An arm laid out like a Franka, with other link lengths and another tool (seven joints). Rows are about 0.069 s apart.
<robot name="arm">
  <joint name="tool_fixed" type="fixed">
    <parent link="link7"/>
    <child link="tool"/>
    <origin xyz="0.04 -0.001 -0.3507" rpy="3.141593 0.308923 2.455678"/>
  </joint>
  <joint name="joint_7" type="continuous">
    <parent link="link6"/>
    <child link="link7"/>
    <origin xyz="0.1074 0 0"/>
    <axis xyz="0 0 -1"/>
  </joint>
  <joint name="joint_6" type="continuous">
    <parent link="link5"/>
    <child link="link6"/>
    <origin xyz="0 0 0"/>
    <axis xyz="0 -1 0"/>
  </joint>
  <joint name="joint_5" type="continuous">
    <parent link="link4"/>
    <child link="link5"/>
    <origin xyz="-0.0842 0 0.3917"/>
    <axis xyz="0 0 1"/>
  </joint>
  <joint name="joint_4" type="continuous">
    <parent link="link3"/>
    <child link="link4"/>
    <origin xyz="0.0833 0 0"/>
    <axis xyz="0 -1 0"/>
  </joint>
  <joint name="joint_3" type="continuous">
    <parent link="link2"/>
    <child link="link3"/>
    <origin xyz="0 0 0.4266"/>
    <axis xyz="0 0 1"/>
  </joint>
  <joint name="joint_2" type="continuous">
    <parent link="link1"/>
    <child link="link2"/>
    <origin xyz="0 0 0"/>
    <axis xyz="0 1 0"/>
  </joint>
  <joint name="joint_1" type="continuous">
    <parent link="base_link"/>
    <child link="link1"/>
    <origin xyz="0 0 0.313"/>
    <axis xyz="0 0 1"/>
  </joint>
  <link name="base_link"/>
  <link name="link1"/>
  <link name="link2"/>
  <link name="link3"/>
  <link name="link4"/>
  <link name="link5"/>
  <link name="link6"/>
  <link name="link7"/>
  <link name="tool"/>
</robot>
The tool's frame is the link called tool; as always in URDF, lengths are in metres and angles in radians. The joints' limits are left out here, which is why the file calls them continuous.
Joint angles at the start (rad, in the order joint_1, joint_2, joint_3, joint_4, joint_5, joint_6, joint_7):
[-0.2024, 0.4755, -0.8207, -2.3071, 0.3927, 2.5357, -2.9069]
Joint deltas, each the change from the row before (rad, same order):
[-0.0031, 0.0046, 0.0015, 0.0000, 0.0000, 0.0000, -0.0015]
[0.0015, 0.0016, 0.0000, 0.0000, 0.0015, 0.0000, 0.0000]
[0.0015, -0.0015, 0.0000, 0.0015, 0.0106, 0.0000, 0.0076]
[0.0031, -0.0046, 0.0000, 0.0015, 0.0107, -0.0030, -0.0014]
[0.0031, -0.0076, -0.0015, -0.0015, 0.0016, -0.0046, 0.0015]
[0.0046, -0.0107, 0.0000, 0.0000, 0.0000, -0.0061, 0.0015]
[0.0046, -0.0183, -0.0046, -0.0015, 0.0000, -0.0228, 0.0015]
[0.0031, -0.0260, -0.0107, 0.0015, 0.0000, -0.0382, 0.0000]
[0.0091, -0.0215, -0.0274, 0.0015, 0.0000, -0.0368, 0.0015]
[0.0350, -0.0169, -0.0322, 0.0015, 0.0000, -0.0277, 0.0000]
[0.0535, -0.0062, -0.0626, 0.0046, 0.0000, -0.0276, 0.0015]
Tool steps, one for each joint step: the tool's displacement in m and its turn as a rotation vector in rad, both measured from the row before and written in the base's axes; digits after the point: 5 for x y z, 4 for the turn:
[-0.00210, -0.00002, -0.00189, 0.0018, 0.0044, -0.0003]
[0.00044, 0.00054, -0.00059, 0.0004, 0.0007, 0.0003]
[0.00357, -0.00011, 0.00077, -0.0023, -0.0083, -0.0143]
[0.00453, 0.00119, 0.00178, 0.0013, -0.0106, -0.0043]
[0.00203, 0.00220, 0.00227, 0.0033, -0.0063, -0.0021]
[0.00447, 0.00280, 0.00351, 0.0036, -0.0090, 0.0024]
[0.00231, 0.00712, 0.00567, 0.0176, -0.0112, -0.0038]
[0.00098, 0.00801, 0.00959, 0.0266, -0.0163, -0.0093]
[-0.00431, 0.00365, 0.01048, 0.0200, -0.0115, -0.0195]
[0.00418, 0.00674, 0.00973, 0.0112, -0.0094, 0.0042]
[-0.00146, 0.00048, 0.01114, -0.0002, 0.0004, -0.0062]

